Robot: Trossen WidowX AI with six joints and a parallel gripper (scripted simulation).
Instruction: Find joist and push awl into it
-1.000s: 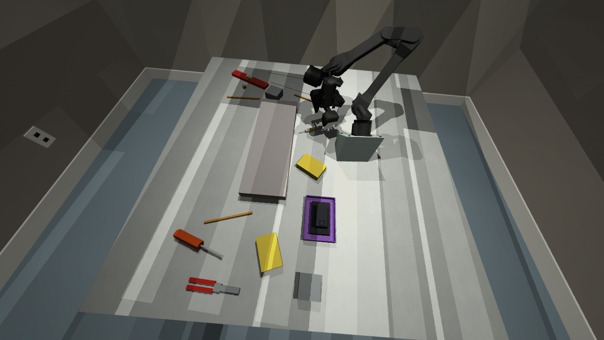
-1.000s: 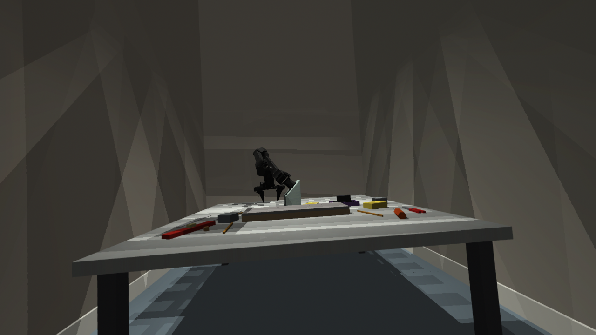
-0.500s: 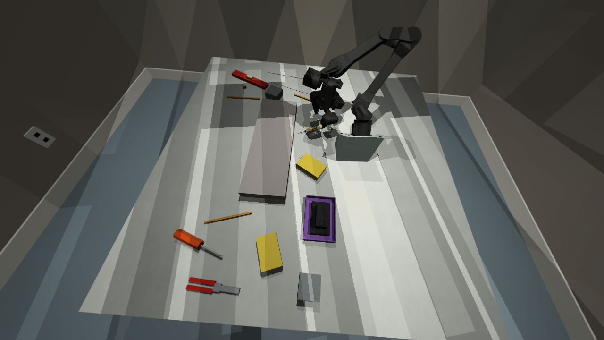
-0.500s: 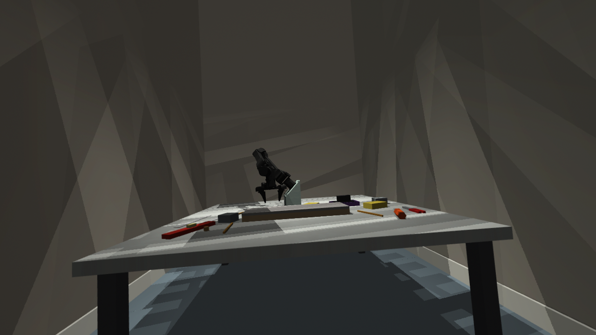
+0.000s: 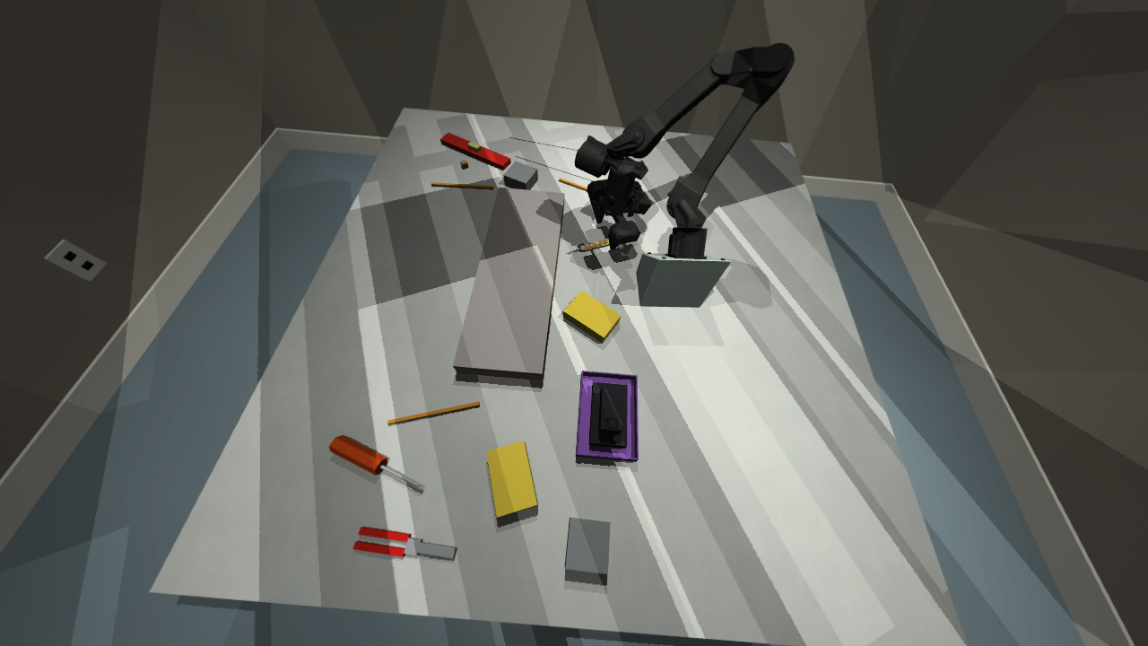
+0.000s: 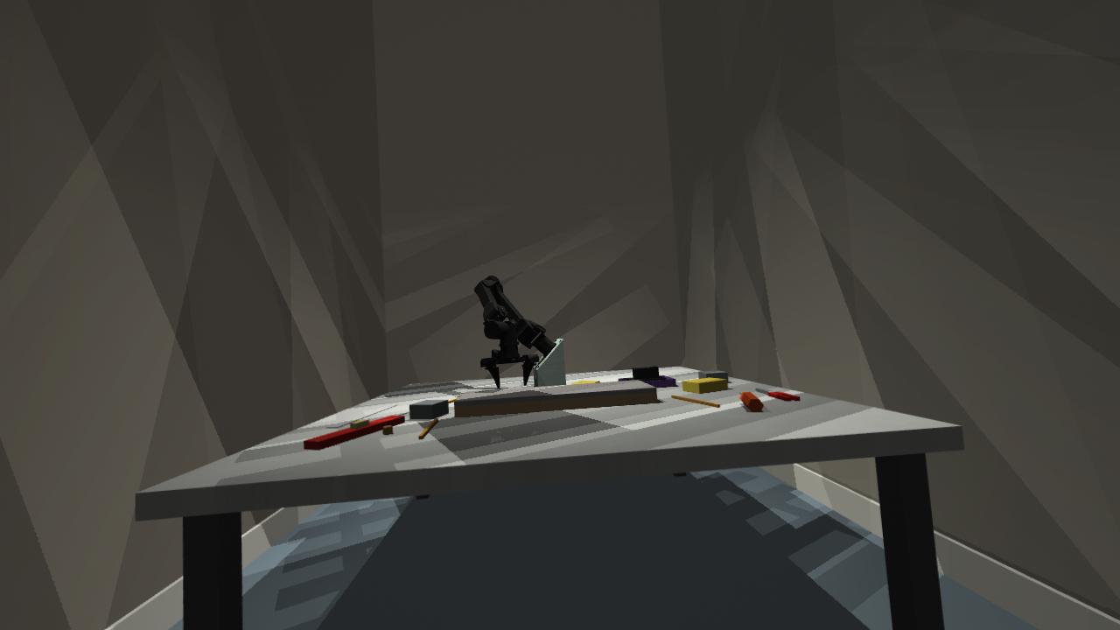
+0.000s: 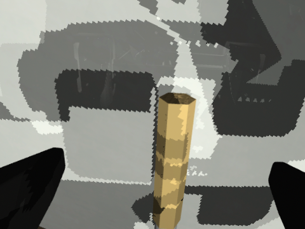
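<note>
The awl is 5 cm ahead of my gripper tip, 2 cm to the left of it and 2 cm below it. The rest, counted from my gripper tip: purple tray (1 cm ahead, 45 cm to the left, 2 cm below); stud finder (1 cm ahead, 47 cm to the left, 2 cm above); red level (38 cm ahead, 34 cm to the right, 1 cm below).
</note>
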